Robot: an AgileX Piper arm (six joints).
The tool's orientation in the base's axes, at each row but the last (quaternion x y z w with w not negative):
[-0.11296, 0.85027, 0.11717, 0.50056]
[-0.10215, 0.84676, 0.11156, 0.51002]
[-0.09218, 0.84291, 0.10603, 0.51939]
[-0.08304, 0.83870, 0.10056, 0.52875]
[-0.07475, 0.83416, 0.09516, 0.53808]
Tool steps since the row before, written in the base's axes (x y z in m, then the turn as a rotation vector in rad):
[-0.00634, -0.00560, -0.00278, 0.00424, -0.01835, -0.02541]
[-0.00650, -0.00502, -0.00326, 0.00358, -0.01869, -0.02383]
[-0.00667, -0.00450, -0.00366, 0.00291, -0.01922, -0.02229]
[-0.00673, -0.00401, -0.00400, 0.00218, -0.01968, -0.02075]
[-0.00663, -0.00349, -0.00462, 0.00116, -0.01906, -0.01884]
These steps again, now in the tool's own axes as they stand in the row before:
[0.00586, -0.00358, -0.00567, 0.02167, -0.02088, 0.00974]
[0.00617, -0.00320, -0.00545, 0.02059, -0.02088, 0.00837]
[0.00644, -0.00285, -0.00534, 0.01953, -0.02108, 0.00698]
[0.00662, -0.00254, -0.00520, 0.01847, -0.02122, 0.00558]
[0.00701, -0.00224, -0.00483, 0.01713, -0.02024, 0.00405]

